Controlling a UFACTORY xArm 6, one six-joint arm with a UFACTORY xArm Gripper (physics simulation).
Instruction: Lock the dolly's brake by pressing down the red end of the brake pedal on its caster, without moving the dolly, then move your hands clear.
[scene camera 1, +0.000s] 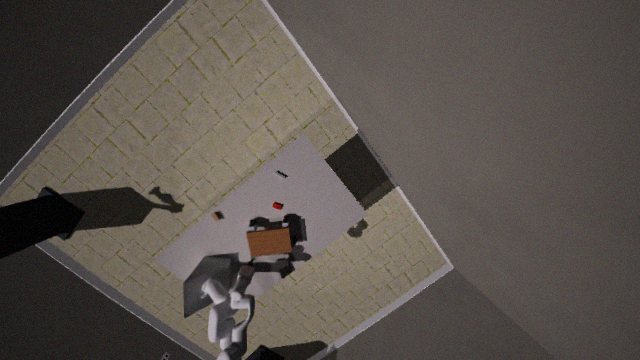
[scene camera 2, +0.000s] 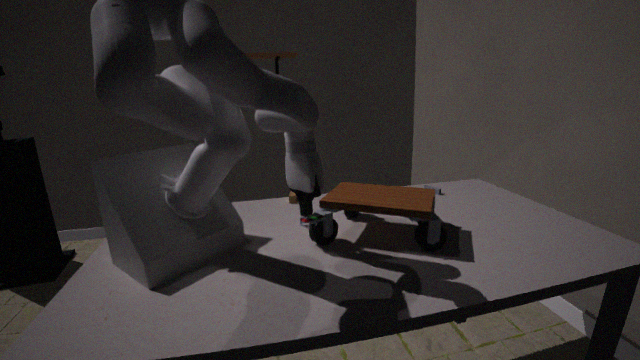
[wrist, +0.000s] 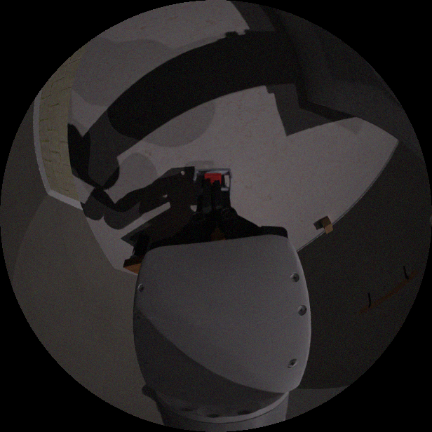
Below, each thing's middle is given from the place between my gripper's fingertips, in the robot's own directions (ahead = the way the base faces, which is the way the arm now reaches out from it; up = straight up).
My gripper is now 210 mm short of the dolly (scene camera 2: 418, 204), 40 mm above it and 30 mm to the right of it.
